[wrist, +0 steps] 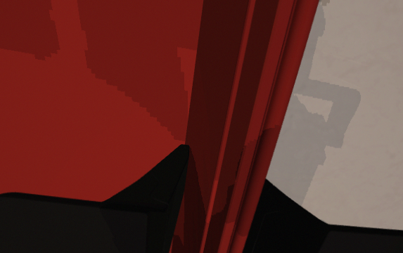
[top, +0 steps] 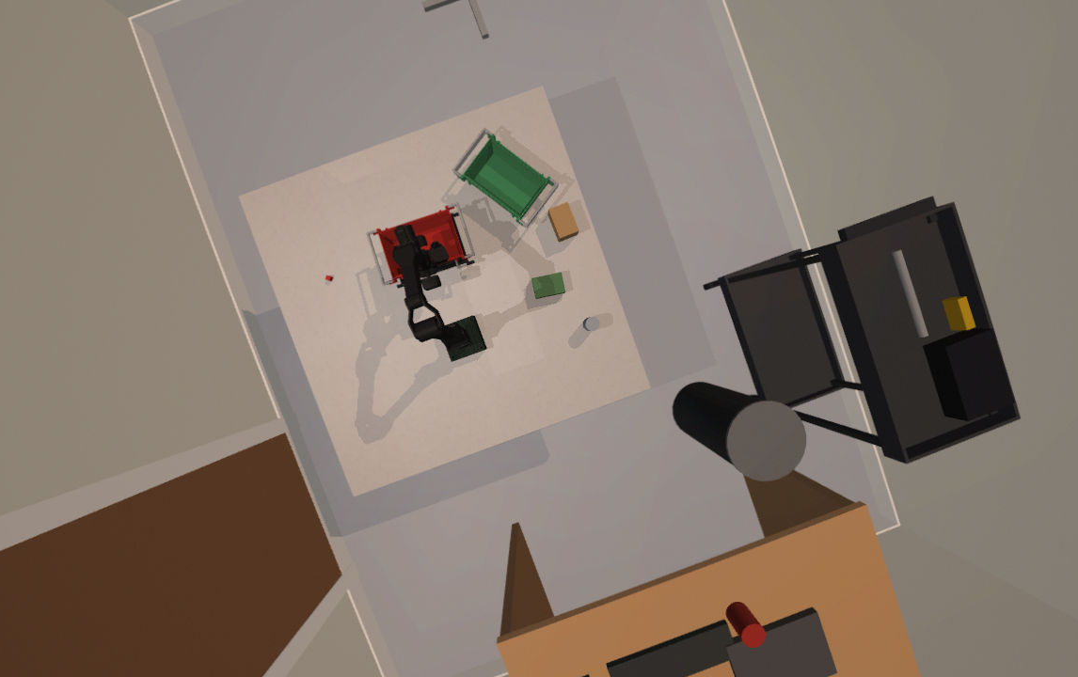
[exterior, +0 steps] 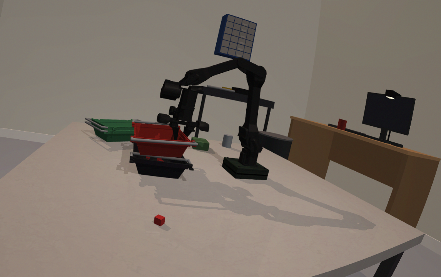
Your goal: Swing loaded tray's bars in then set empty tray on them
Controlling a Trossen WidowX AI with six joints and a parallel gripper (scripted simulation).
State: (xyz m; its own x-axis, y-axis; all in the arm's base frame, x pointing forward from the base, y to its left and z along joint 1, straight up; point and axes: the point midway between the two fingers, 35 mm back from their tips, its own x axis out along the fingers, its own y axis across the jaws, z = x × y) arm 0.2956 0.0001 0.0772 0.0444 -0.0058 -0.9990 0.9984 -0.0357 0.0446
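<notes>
My gripper tip is now 80 mm short of the red tray and 30 mm below it. From my gripper tip the other things lie so: tan box 540 mm to the right, 60 mm below; then green box 220 mm behind, 400 mm to the right, 70 mm below; then grey cylinder 420 mm behind, 500 mm to the right, 50 mm below.
</notes>
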